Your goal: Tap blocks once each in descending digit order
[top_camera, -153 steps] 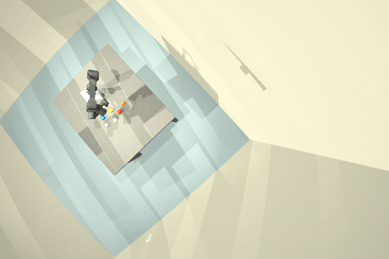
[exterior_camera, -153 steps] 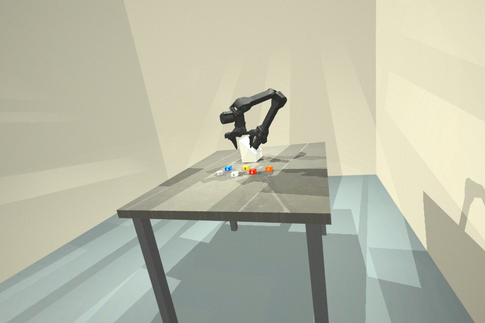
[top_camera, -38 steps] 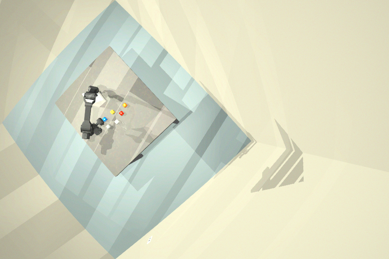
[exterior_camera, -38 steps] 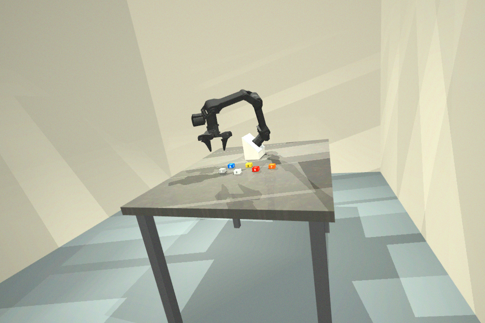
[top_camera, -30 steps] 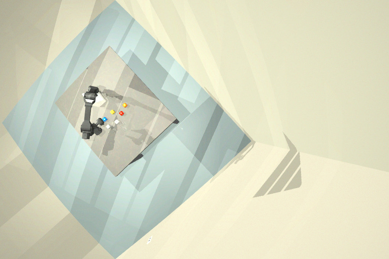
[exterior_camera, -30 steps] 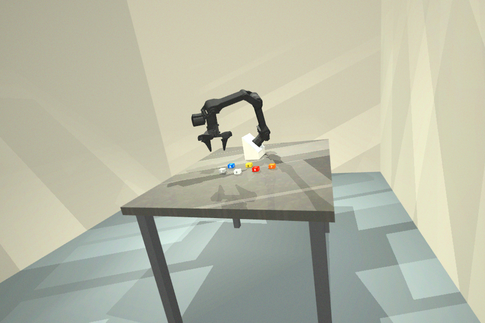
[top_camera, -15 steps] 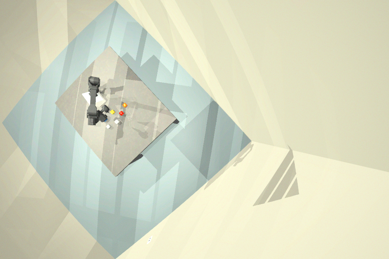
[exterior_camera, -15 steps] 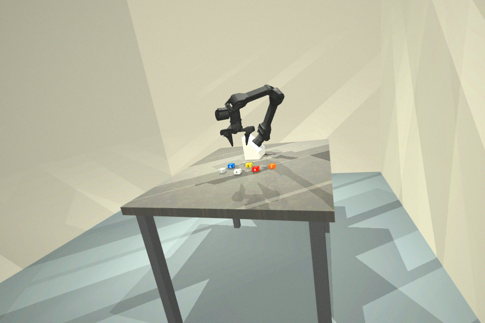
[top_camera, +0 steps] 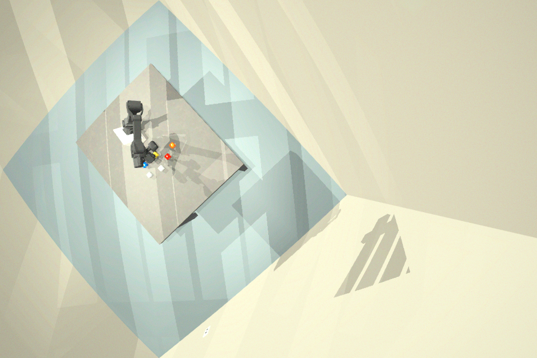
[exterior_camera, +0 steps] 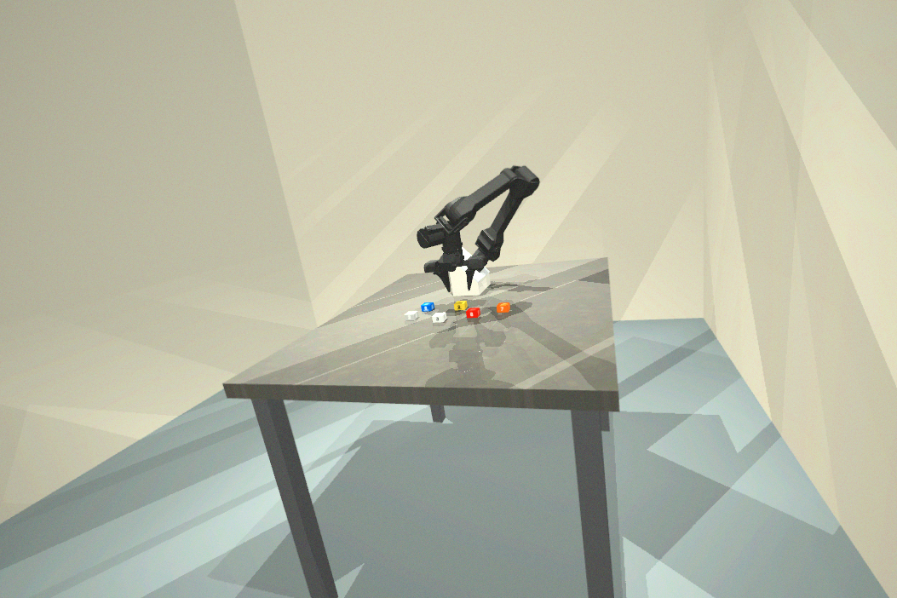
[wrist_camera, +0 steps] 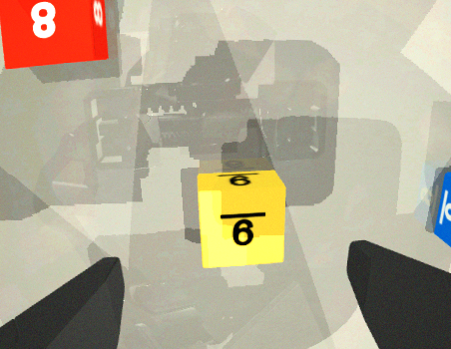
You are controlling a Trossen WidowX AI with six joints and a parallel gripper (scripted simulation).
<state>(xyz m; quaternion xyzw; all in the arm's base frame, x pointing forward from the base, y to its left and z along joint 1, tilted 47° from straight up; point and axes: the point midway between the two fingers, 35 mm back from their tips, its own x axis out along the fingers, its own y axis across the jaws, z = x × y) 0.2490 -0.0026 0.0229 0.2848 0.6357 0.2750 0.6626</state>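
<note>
The yellow block lies 1 cm behind my gripper tip, 1 cm to the right of it and 5 cm below it. Round my gripper tip: blue block (2 cm behind, 12 cm to the right, 5 cm below); then white block (10 cm ahead, 4 cm to the right, 5 cm below); then red block (7 cm ahead, 6 cm to the left, 5 cm below).
</note>
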